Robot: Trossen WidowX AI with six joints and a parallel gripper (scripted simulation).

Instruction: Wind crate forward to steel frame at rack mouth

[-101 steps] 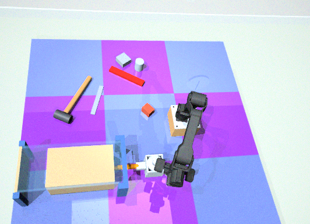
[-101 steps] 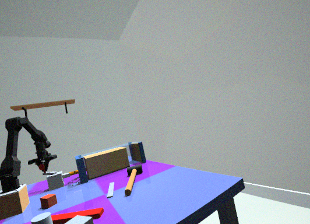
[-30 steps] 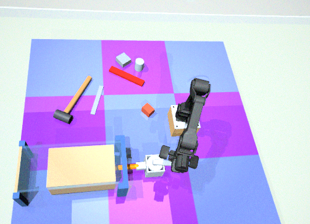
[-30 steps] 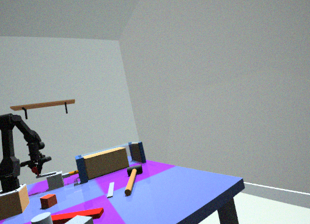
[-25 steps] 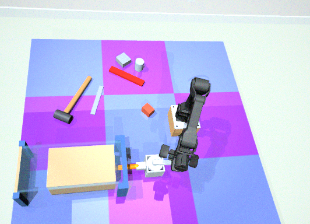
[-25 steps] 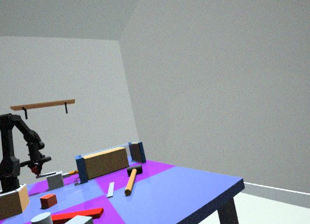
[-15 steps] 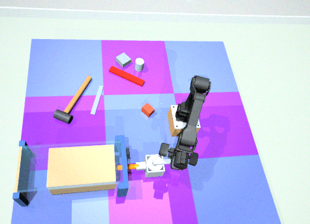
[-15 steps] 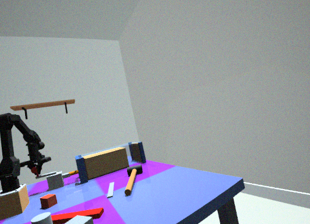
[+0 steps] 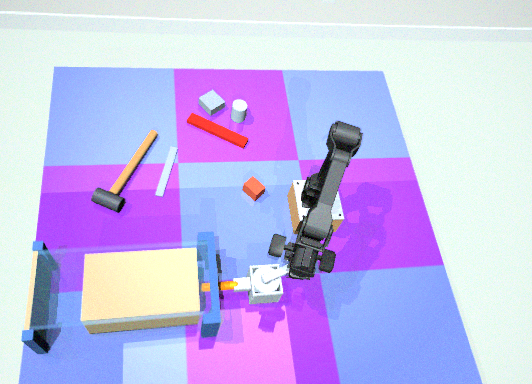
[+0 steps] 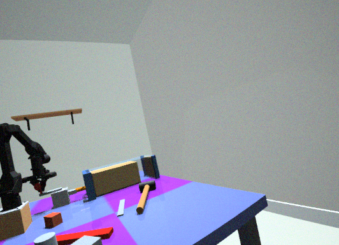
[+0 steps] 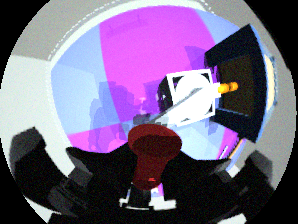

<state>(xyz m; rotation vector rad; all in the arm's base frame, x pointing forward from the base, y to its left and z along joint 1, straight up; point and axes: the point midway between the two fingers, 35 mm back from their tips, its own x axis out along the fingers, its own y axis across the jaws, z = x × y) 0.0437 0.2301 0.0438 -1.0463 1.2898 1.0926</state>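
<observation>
The winch handle lies 30 mm ahead of my gripper tip, 20 mm to the left of it and 10 mm below it. From my gripper tip the other things lie so: winch 80 mm below, 70 mm ahead, 40 mm to the left; grey strip 440 mm ahead, 320 mm to the right, 110 mm below; red knob 20 mm above.
</observation>
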